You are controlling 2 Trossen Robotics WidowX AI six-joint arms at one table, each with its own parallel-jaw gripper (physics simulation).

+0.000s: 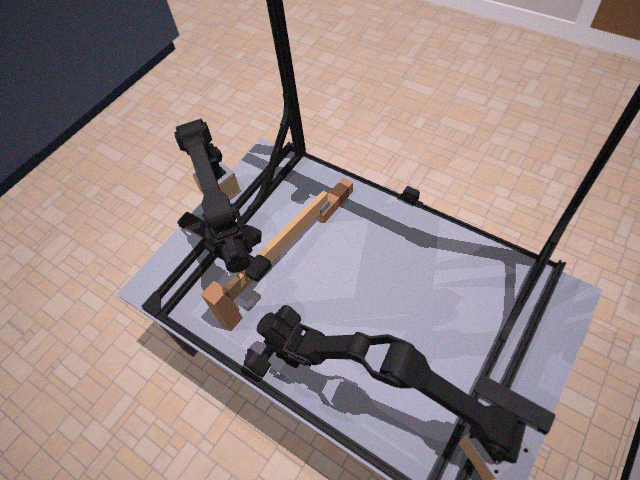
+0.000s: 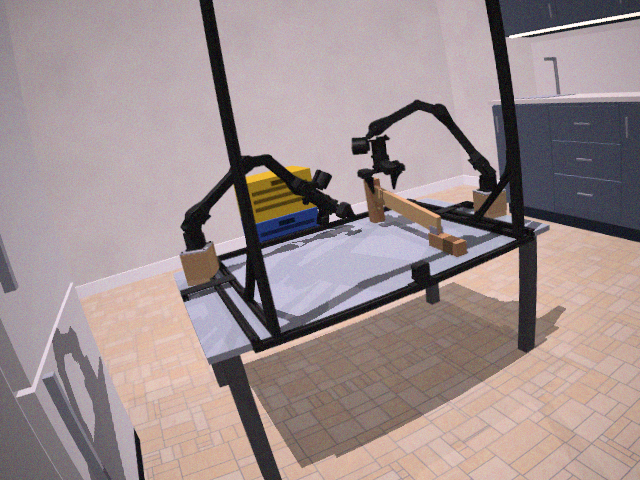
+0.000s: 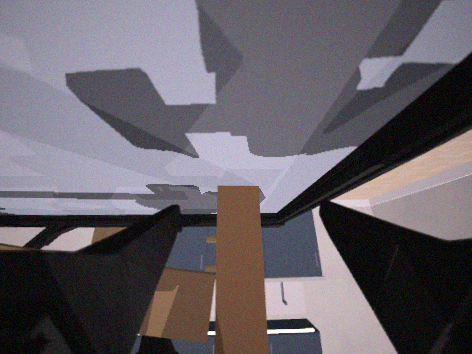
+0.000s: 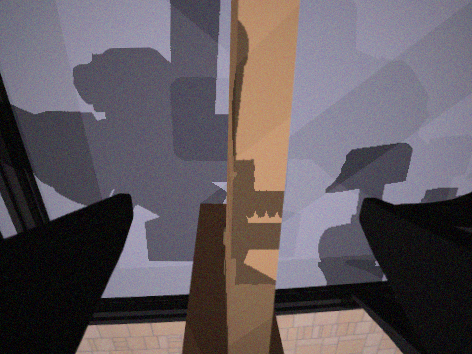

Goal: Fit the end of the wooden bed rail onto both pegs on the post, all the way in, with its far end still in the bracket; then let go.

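Seen in the pictures: left gripper, fingertip midpoint: (image 1: 258, 336) (image 2: 350, 217) (image 3: 250, 209) (image 4: 360, 254); right gripper, fingertip midpoint: (image 1: 244, 271) (image 2: 383, 191) (image 4: 248, 207); left arm's base, link origin: (image 1: 498, 443) (image 2: 196, 247); right arm's base, link origin: (image 2: 489, 189).
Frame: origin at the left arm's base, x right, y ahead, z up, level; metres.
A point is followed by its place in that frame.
Observation:
The wooden rail (image 1: 292, 235) @(x -0.119, y 0.749, z -0.029 m) (image 2: 413, 207) @(x -0.082, y 0.765, z -0.005 m) (image 4: 265, 100) @(x -0.257, y 0.699, z 0.023 m) has its near end against the post (image 1: 225, 312) @(x -0.392, y 0.621, z -0.015 m) (image 2: 375, 210) @(x -0.363, y 0.645, z -0.067 m) (image 3: 240, 270) @(x -0.383, y 0.625, z -0.027 m); the pegs and any small gap there are hidden. Its far end is at the bracket (image 1: 338, 198) @(x 0.084, y 0.824, z -0.078 m) (image 2: 447, 243) @(x 0.112, y 0.834, z -0.086 m), standing above the bracket block; how deep it sits cannot be told. My right gripper (image 1: 237, 271) @(x -0.295, y 0.686, z 0.020 m) (image 2: 384, 189) @(x -0.295, y 0.686, z 0.020 m) (image 4: 248, 207) @(x -0.295, y 0.686, z 0.020 m) is open, its fingers apart on either side of the rail near the post, with space on both sides. My left gripper (image 1: 256, 360) (image 2: 347, 211) @(x -0.345, y 0.539, z -0.073 m) (image 3: 250, 209) @(x -0.345, y 0.539, z -0.073 m) is open and empty, facing the post from a distance.
A black frame bar (image 1: 485, 234) @(x 0.401, y 0.491, z -0.122 m) runs along the table edge, with a small black block (image 1: 409, 195) @(x 0.278, y 0.708, z -0.076 m) (image 2: 421, 273) @(x 0.303, y 0.713, z -0.090 m) on it. A black upright (image 1: 293, 113) @(x 0.081, y 1.081, z 0.091 m) (image 2: 506, 118) @(x 0.087, y 1.082, z 0.279 m) stands near the bracket. Yellow and blue boxes (image 2: 279, 196) stand behind the table.

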